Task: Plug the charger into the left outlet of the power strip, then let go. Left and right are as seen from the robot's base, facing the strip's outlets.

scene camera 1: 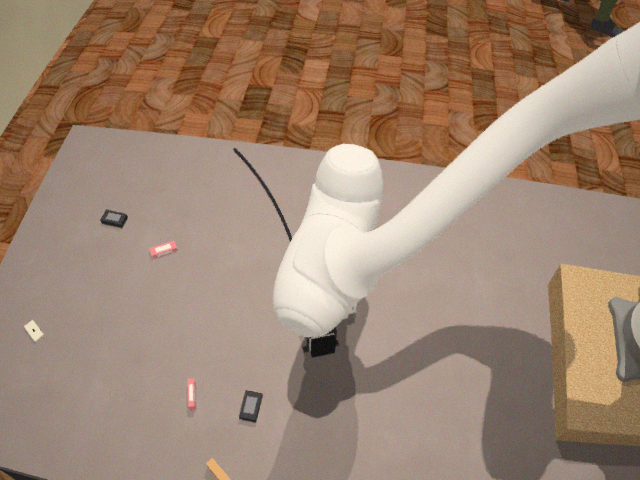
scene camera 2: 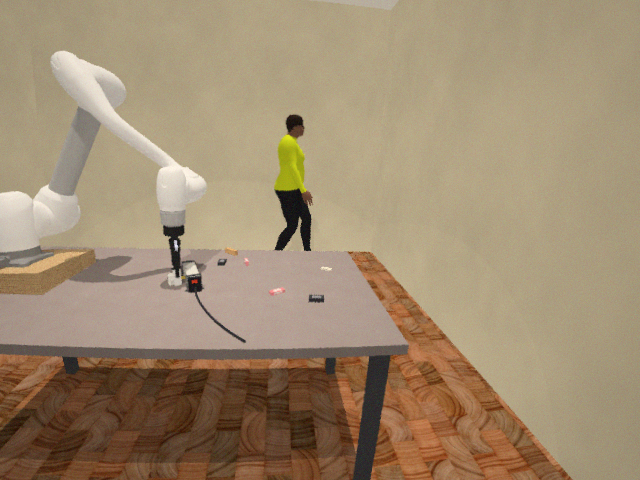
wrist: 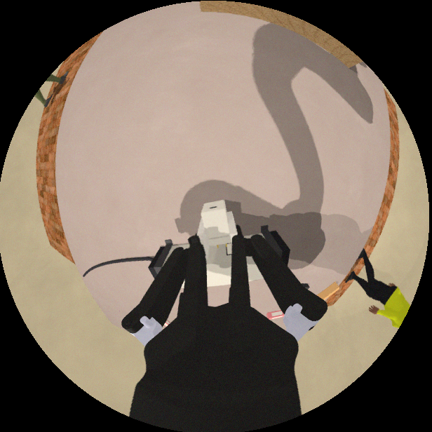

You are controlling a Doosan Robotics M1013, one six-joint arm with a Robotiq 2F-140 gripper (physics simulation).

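Places are measured from the arm's base along level axes (x ahead, y left, z up), in millimetres.
Pixels of known places: gripper, fingertip midpoint: [scene camera 2: 177, 283]; arm's base, origin of the base link: [scene camera 2: 20, 261].
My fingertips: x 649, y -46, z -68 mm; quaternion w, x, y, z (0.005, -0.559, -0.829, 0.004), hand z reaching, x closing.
Note:
For each thing: its middle in the pictures, then the offset to it from my fingertips. "spot": a spot on its surface instead. Level surfaces: height alone.
- white power strip, body centre: [scene camera 2: 191, 275] 54 mm ahead, 10 mm left, 30 mm up
- black end, body centre: [scene camera 1: 316, 347] 33 mm ahead, 103 mm left, 28 mm up
- black cable, surface spot: [scene camera 1: 266, 188] [scene camera 2: 214, 319] spot: 196 mm ahead, 295 mm right, 6 mm up
- cream plate, body centre: [scene camera 1: 34, 331] 619 mm ahead, 146 mm left, 4 mm up
- orange block, surface spot: [scene camera 1: 218, 469] spot: 175 mm ahead, 365 mm left, 26 mm up
- table, its level: 0 mm up
The white charger [scene camera 2: 174, 280] [wrist: 215, 219] is between the two black fingers of my gripper [scene camera 2: 176, 274] [wrist: 218, 221], which is shut on it. The charger is low over the table, beside the outlet side of the power strip. The white power strip [scene camera 2: 191, 269] [wrist: 219, 279] has black ends; one black end [scene camera 1: 322, 345] shows below the arm in scene camera 1. Small yellowish prongs show between charger and strip, with a narrow gap there. A dark outlet outline shows near the right finger in the wrist view. The fingers hide part of the strip. In scene camera 1 the arm hides the fingers.
A black cable [scene camera 1: 266, 188] [scene camera 2: 217, 322] [wrist: 115, 260] runs from the strip. Black boxes [scene camera 1: 113, 218] [scene camera 1: 250, 406], red-and-white pieces [scene camera 1: 163, 249] [scene camera 1: 191, 394], a cream plate [scene camera 1: 33, 330] and an orange block [scene camera 1: 218, 469] lie on the table [scene camera 1: 129, 310]. A person [scene camera 2: 291, 165] is beyond it.

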